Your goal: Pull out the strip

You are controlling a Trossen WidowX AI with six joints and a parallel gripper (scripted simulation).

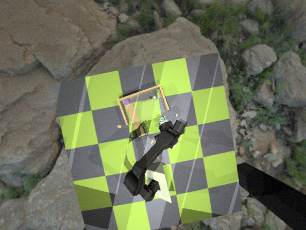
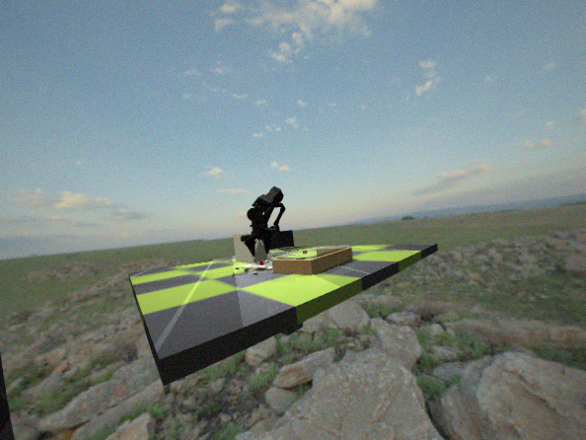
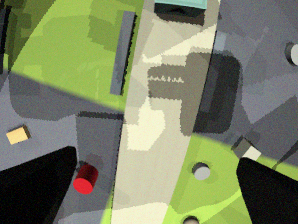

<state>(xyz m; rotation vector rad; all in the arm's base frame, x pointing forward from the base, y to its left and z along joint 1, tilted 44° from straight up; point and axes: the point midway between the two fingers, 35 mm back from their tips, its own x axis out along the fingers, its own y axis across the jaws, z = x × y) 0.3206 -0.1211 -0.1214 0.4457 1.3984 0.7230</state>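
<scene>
Now: the pale strip 10 mm behind my gripper tip and 60 mm below it. Also, from my gripper tip: red piece: 70 mm behind, 50 mm to the left, 50 mm below; labelled cube: 100 mm ahead, 10 mm to the left, 40 mm below.
</scene>
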